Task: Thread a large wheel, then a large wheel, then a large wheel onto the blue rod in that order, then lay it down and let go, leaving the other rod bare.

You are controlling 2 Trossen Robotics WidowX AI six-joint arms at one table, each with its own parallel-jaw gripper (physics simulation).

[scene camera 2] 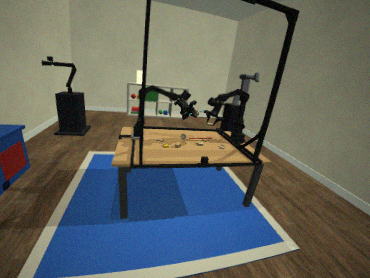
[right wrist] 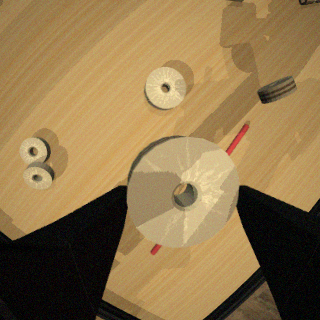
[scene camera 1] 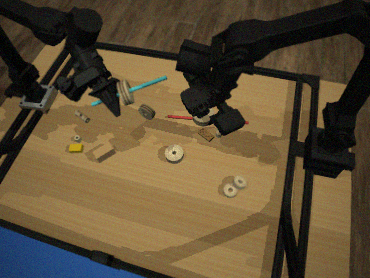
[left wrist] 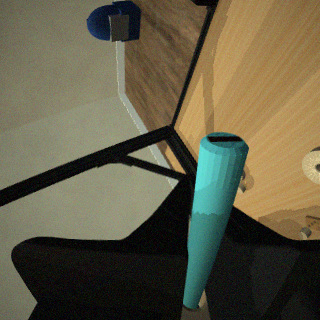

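Seen in the pictures: left gripper, fingertip midpoint: [scene camera 2: 196, 117] [scene camera 1: 118, 116] [left wrist: 187, 186]; right gripper, fingertip midpoint: [scene camera 2: 209, 124] [right wrist: 181, 193]; left arm's base, link origin: [scene camera 2: 137, 135] [scene camera 1: 36, 95]; right arm's base, link origin: [scene camera 2: 238, 132] [scene camera 1: 330, 144].
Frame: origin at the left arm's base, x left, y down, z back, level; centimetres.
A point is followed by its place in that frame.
My left gripper [scene camera 1: 116, 109] @(z -43.8, x -19.2, y -22.5 cm) [left wrist: 187, 186] @(z -43.8, x -19.2, y -22.5 cm) is shut on the blue rod [scene camera 1: 150, 83] @(z -50.2, x -12.1, y -26.4 cm) [left wrist: 217, 190], which is held above the table, tilted. A large wheel stack [scene camera 1: 126, 92] @(z -45.9, x -15.9, y -27.3 cm), one or two wheels, is threaded on the rod beside the fingers; the exact number is unclear. My right gripper [right wrist: 181, 193] @(z -62.0, x -10.4, y -14.3 cm) is shut on a large wheel [right wrist: 210, 170] @(z -60.2, x -10.5, y -15.3 cm) [scene camera 1: 201, 121] @(z -61.8, x -13.2, y -15.2 cm), gripped by its rim above the table, its hole facing the right wrist camera. Another large wheel [scene camera 1: 174, 153] @(z -53.3, x -13.8, y 3.1 cm) [right wrist: 165, 88] @(z -52.9, x -14.2, y 3.0 cm) lies flat on the table. The red rod [scene camera 1: 179, 117] @(z -52.3, x -0.6, y 2.9 cm) [right wrist: 238, 138] @(z -51.2, x -0.5, y 2.7 cm) lies bare on the table, partly hidden.
A grey striped wheel [scene camera 1: 146, 111] @(z -42.3, x -2.6, y -1.3 cm) [right wrist: 277, 90] @(z -43.3, x -2.2, y -1.2 cm) stands on edge. Two small wheels [scene camera 1: 235, 186] @(z -72.6, x -22.2, y 1.7 cm) [right wrist: 34, 151] @(z -71.8, x -23.5, y 3.3 cm) lie together. A domino [scene camera 1: 205, 134] @(z -61.7, x -5.9, y 2.9 cm) lies below the right arm. A yellow block [scene camera 1: 75, 148] @(z -21.8, x -17.3, y 2.2 cm), a tan block [scene camera 1: 104, 152] @(z -32.5, x -18.0, y 0.7 cm) and a small cylinder [scene camera 1: 82, 117] @(z -19.9, x -5.7, y 1.9 cm) lie at the left.
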